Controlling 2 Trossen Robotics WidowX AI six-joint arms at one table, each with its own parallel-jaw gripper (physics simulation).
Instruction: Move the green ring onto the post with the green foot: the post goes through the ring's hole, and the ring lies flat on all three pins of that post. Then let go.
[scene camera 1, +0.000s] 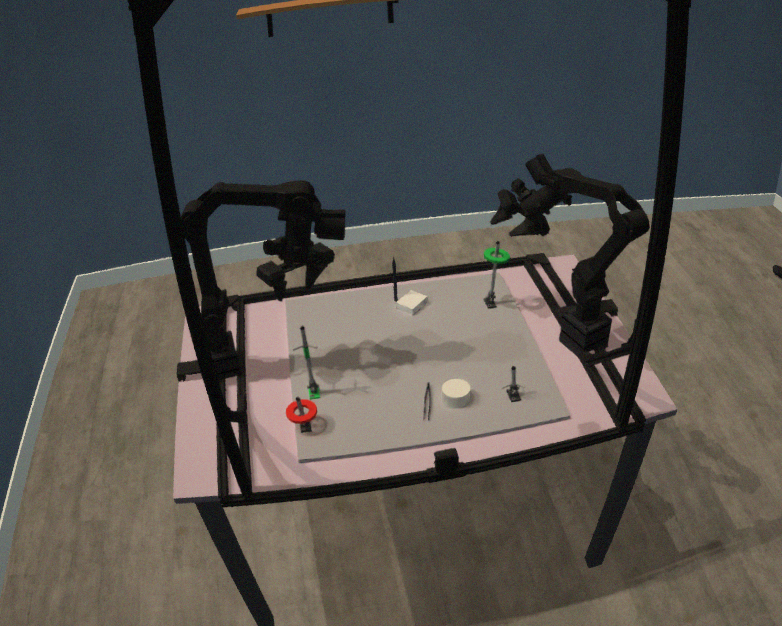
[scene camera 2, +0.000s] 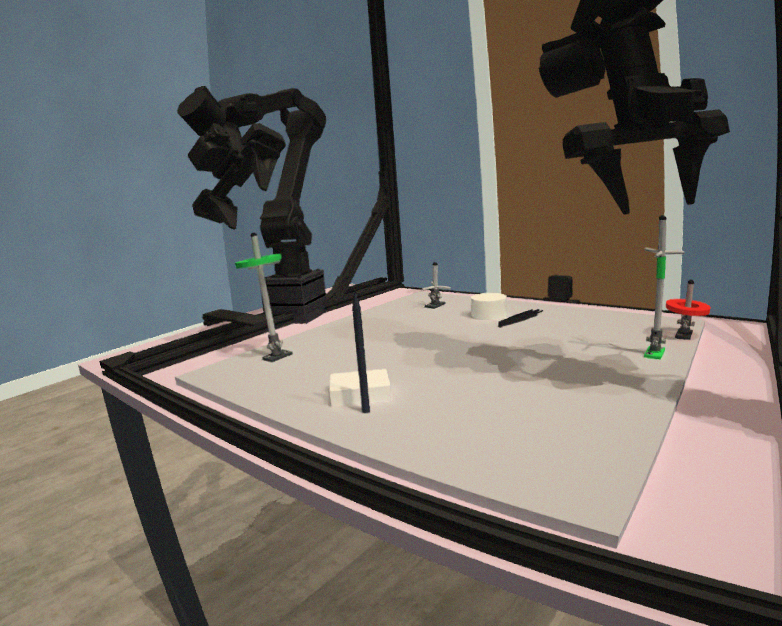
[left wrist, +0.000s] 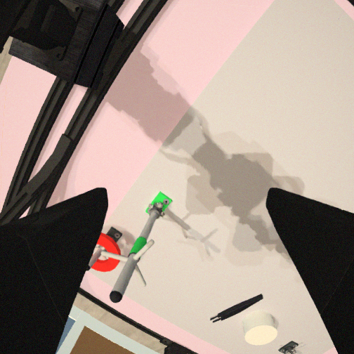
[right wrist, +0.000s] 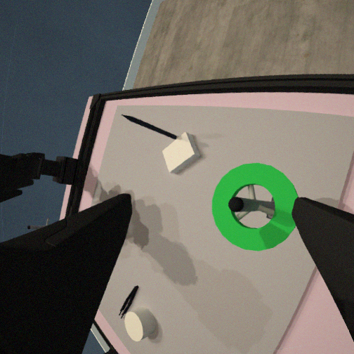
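Pixels of known places: left gripper, fingertip midpoint: (scene camera 1: 294, 294) (scene camera 2: 659, 209); right gripper, fingertip midpoint: (scene camera 1: 500, 229) (scene camera 2: 248, 209); left arm's base at its link origin: (scene camera 1: 215, 345); right arm's base at its link origin: (scene camera 1: 587, 315) (scene camera 2: 291, 274).
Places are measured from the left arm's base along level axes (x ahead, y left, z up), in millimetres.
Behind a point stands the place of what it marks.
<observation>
The green ring (scene camera 1: 496, 260) {x 746, y -29, z 80 mm} (scene camera 2: 244, 263) {x 755, y 35, z 76 mm} (right wrist: 222, 207) lies around a tall post (scene camera 1: 493, 280) {x 752, y -4, z 1 mm} (scene camera 2: 266, 303) {x 750, y 4, z 10 mm} with a dark foot, high up on its pins. The post with the green foot (scene camera 1: 309, 372) {x 208, y -173, z -9 mm} (scene camera 2: 658, 300) {x 211, y -163, z 3 mm} (left wrist: 145, 227) stands upright at the left in scene camera 1; its pins are bare. My right gripper (scene camera 1: 503, 227) {x 771, y 0, z 153 mm} (scene camera 2: 249, 207) {x 771, y 0, z 153 mm} (right wrist: 213, 204) is open and tilted above the green ring, which shows near one fingertip in the right wrist view. My left gripper (scene camera 1: 295, 291) {x 215, y -58, z 132 mm} (scene camera 2: 658, 207) {x 215, y -58, z 132 mm} (left wrist: 189, 196) is open and empty, high above the table near the green-footed post.
A red ring (scene camera 1: 290, 417) {x 132, y -285, z -27 mm} (scene camera 2: 678, 308) {x 178, y -242, z -26 mm} sits on a short post beside the green-footed one. A bare short post (scene camera 1: 513, 378) {x 635, y -359, z -19 mm} (scene camera 2: 435, 277) {x 634, y -351, z -17 mm}, a white cylinder (scene camera 1: 455, 392) {x 504, y -326, z -42 mm} (scene camera 2: 487, 306) {x 503, y -281, z -51 mm}, tweezers (scene camera 1: 427, 401) {x 446, y -288, z -75 mm} (scene camera 2: 519, 317) {x 446, y -284, z -69 mm}, a white block (scene camera 1: 411, 302) {x 540, y 62, z -56 mm} (scene camera 2: 342, 391) {x 547, y 110, z -59 mm} and an upright dark stick (scene camera 1: 394, 280) {x 511, y 111, z -9 mm} (scene camera 2: 360, 359) {x 512, y 118, z -12 mm} stand around.
</observation>
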